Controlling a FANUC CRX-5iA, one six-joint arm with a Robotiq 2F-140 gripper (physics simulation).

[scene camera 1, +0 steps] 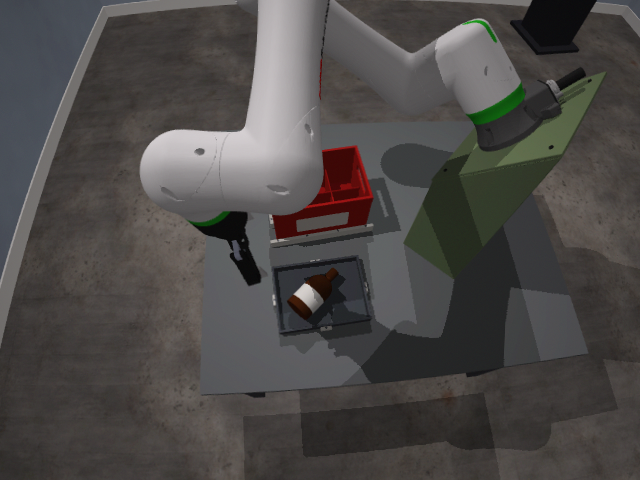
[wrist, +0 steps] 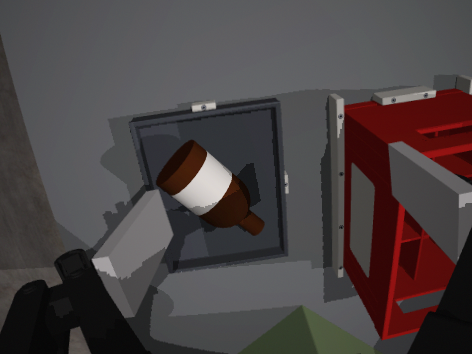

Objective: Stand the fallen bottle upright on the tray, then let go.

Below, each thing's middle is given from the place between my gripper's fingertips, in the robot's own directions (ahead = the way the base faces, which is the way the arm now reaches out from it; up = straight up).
The brown bottle (scene camera 1: 311, 295) lies 240 mm below my hand, 120 mm behind it and 60 mm to the left of it. The rest, counted from my hand: pale rail (scene camera 1: 356, 229) (260 mm below, 190 mm behind, 120 mm to the right).
